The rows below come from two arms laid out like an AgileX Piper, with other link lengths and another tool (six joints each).
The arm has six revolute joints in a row. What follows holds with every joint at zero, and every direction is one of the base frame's.
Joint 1 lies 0.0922 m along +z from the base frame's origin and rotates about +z.
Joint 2 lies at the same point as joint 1 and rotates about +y.
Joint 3 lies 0.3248 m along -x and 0.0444 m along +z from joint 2 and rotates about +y.
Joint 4 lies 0.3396 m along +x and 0.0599 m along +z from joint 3 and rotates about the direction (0.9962, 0, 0.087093).
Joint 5 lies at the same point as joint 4 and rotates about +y.
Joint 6 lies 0.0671 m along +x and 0.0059 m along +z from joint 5 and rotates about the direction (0.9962, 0, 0.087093).
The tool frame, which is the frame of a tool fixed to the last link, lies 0.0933 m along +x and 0.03 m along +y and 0.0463 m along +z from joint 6; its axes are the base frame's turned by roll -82.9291, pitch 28.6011 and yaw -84.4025 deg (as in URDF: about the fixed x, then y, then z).
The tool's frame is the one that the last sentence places.
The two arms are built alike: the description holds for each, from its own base.
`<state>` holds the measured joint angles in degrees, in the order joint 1, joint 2, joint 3, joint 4, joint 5, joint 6, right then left.
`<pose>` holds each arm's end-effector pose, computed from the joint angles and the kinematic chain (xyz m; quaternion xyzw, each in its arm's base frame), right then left.
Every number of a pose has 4 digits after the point. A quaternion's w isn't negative.
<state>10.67 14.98 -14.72 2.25 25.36 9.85 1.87 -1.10 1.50 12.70 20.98 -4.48</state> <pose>0.1983 0.0621 0.2603 -0.4177 0.6984 -0.1718 0.5551 0.1802 0.0436 0.1835 -0.3972 0.6826 -0.2257 0.5704</pose>
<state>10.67 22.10 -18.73 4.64 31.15 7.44 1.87 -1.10 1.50 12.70 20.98 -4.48</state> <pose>0.2126 0.0693 0.2528 -0.4457 0.7308 -0.1412 0.4974 0.1802 0.0436 0.1835 -0.3972 0.6826 -0.2257 0.5704</pose>
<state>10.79 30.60 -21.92 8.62 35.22 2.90 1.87 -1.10 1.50 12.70 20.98 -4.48</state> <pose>0.2296 0.0815 0.2361 -0.4809 0.7533 -0.1020 0.4368 0.1802 0.0436 0.1835 -0.3972 0.6826 -0.2257 0.5704</pose>
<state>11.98 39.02 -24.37 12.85 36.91 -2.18 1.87 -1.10 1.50 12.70 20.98 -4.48</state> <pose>0.2453 0.0991 0.2179 -0.5183 0.7588 -0.0614 0.3895 0.1802 0.0436 0.1835 -0.3972 0.6826 -0.2257 0.5704</pose>
